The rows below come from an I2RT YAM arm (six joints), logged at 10 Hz.
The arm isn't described. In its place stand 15 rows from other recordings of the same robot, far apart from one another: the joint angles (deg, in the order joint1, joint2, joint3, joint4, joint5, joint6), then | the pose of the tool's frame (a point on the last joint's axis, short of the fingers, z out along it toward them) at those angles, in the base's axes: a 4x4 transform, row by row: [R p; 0 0 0 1], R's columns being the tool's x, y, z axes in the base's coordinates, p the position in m.
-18.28, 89.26, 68.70, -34.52, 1.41, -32.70 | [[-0.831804 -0.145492 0.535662 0.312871], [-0.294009 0.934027 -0.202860 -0.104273], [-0.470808 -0.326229 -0.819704 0.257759], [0 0 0 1]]
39.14, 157.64, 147.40, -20.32, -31.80, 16.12 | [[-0.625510 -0.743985 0.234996 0.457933], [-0.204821 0.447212 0.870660 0.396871], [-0.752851 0.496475 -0.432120 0.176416], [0 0 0 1]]
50.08, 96.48, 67.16, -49.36, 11.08, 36.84 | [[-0.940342 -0.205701 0.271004 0.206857], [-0.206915 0.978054 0.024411 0.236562], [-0.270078 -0.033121 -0.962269 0.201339], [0 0 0 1]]
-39.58, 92.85, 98.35, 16.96, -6.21, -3.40 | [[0.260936 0.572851 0.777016 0.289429], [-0.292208 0.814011 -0.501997 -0.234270], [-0.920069 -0.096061 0.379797 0.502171], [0 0 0 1]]
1.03, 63.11, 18.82, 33.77, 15.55, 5.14 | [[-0.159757 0.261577 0.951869 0.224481], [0.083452 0.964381 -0.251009 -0.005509], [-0.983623 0.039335 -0.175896 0.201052], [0 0 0 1]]
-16.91, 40.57, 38.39, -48.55, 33.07, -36.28 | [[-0.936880 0.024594 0.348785 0.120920], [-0.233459 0.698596 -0.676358 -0.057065], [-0.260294 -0.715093 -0.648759 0.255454], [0 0 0 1]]
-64.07, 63.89, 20.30, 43.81, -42.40, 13.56 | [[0.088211 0.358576 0.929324 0.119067], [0.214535 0.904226 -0.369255 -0.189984], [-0.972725 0.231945 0.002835 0.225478], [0 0 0 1]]
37.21, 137.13, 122.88, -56.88, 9.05, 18.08 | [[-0.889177 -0.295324 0.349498 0.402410], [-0.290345 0.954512 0.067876 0.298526], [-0.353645 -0.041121 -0.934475 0.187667], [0 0 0 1]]
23.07, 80.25, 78.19, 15.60, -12.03, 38.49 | [[-0.185956 -0.579955 0.793141 0.298936], [0.582420 0.585058 0.564353 0.135388], [-0.791333 0.566886 0.228982 0.450319], [0 0 0 1]]
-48.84, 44.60, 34.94, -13.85, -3.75, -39.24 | [[-0.653601 0.385204 0.651478 0.122888], [-0.211401 0.733609 -0.645855 -0.137034], [-0.726716 -0.559854 -0.398055 0.273218], [0 0 0 1]]
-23.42, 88.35, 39.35, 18.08, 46.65, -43.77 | [[-0.925223 0.284224 0.251354 0.267622], [-0.116735 0.417095 -0.901335 -0.144133], [-0.361019 -0.863278 -0.352728 0.181271], [0 0 0 1]]
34.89, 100.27, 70.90, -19.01, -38.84, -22.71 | [[-0.261739 -0.962906 0.065615 0.296932], [-0.549128 0.204484 0.810336 0.234286], [-0.793695 0.176065 -0.582280 0.229352], [0 0 0 1]]
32.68, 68.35, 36.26, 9.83, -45.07, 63.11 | [[-0.976168 -0.137526 0.167876 0.200011], [0.122137 0.291270 0.948812 0.158251], [-0.179384 0.946704 -0.267532 0.241998], [0 0 0 1]]
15.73, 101.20, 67.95, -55.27, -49.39, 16.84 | [[-0.977555 0.091797 -0.189629 0.292580], [-0.079426 0.673088 0.735285 0.110484], [0.195134 0.733843 -0.650690 0.191179], [0 0 0 1]]
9.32, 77.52, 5.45, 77.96, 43.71, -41.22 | [[-0.293650 0.488872 0.821446 0.196080], [-0.530885 0.631219 -0.565441 0.007251], [-0.794941 -0.602135 0.074178 0.166868], [0 0 0 1]]
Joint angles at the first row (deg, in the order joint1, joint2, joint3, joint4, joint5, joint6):
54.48 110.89 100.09 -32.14 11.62 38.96
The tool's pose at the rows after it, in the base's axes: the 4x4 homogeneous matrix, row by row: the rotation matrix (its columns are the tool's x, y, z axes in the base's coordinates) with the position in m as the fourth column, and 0 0 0 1 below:
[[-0.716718 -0.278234 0.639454 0.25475], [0.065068 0.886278 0.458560 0.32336], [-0.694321 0.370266 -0.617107 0.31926], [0 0 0 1]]
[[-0.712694 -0.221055 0.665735 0.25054], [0.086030 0.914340 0.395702 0.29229], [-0.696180 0.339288 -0.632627 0.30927], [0 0 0 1]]
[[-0.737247 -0.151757 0.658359 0.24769], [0.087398 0.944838 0.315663 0.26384], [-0.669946 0.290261 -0.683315 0.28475], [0 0 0 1]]
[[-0.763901 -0.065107 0.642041 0.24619], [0.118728 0.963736 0.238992 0.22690], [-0.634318 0.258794 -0.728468 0.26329], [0 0 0 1]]
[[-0.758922 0.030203 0.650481 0.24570], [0.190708 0.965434 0.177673 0.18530], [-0.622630 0.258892 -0.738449 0.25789], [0 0 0 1]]
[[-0.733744 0.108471 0.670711 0.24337], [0.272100 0.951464 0.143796 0.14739], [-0.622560 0.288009 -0.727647 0.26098], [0 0 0 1]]
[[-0.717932 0.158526 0.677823 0.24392], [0.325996 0.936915 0.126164 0.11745], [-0.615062 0.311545 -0.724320 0.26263], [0 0 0 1]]
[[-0.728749 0.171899 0.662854 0.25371], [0.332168 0.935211 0.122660 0.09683], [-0.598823 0.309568 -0.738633 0.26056], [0 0 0 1]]
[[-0.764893 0.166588 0.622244 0.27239], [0.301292 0.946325 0.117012 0.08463], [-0.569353 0.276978 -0.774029 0.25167], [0 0 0 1]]
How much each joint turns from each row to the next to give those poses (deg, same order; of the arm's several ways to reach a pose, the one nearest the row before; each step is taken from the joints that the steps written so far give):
-1.55 -8.65 -7.82 2.71 1.90 -0.02
-2.12 -5.51 -8.24 1.12 1.90 0.06
-2.41 -3.67 -8.22 0.13 1.01 0.44
-4.04 -4.38 -8.19 -0.07 -0.29 0.68
-5.55 -5.59 -6.19 -0.15 -0.52 0.28
-5.86 -5.77 -4.39 0.06 -1.49 -0.08
-5.75 -3.56 -2.48 -0.11 -2.73 -1.23
-5.31 0.35 0.00 -0.19 -3.74 -3.28
-4.06 4.19 1.93 -0.48 -3.12 -4.30

